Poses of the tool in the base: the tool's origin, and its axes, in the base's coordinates. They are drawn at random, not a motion.
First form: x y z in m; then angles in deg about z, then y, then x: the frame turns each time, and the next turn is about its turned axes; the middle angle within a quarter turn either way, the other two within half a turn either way.
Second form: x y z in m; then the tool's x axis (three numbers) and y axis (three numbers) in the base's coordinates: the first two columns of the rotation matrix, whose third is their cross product. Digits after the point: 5 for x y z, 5 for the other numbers.
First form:
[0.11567 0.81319 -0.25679 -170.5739 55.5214 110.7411]
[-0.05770 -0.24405 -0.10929 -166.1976 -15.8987 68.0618]
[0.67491 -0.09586 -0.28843 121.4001 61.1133 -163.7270]
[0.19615 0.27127 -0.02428 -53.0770 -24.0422 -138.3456]
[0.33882 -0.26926 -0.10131 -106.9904 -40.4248 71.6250]
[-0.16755 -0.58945 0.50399 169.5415 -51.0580 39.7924]
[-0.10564 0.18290 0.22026 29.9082 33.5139 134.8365]
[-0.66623 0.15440 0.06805 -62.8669 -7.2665 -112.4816]
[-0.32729 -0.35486 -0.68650 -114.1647 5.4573 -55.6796]
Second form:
[0.11567 0.81319 -0.25679 -0.55845 -0.09271 -0.82434 -0.81850 0.22311 0.52941]
[-0.05770 -0.24405 -0.10929 -0.93398 -0.22945 0.27394 0.33590 -0.30220 0.89210]
[0.67491 -0.09586 -0.28843 -0.25169 0.41233 -0.87558 0.94718 0.29072 -0.13537]
[0.19615 0.27127 -0.02428 0.54862 -0.73009 0.40741 -0.43465 -0.66533 -0.60698]
[0.33882 -0.26926 -0.10131 -0.22245 -0.72803 0.64845 0.48130 0.49641 0.72244]
[-0.16755 -0.58945 0.50399 -0.61809 0.11409 0.77778 0.35004 -0.84596 0.40227]
[-0.10564 0.18290 0.22026 0.72272 0.41572 -0.55214 0.69096 -0.41596 0.59123]
[-0.66623 0.15440 0.06805 0.45240 -0.88280 0.12648 -0.28700 -0.27840 -0.91658]
[-0.32729 -0.35486 -0.68650 -0.40751 -0.90824 -0.09510 0.54657 -0.15914 -0.82215]

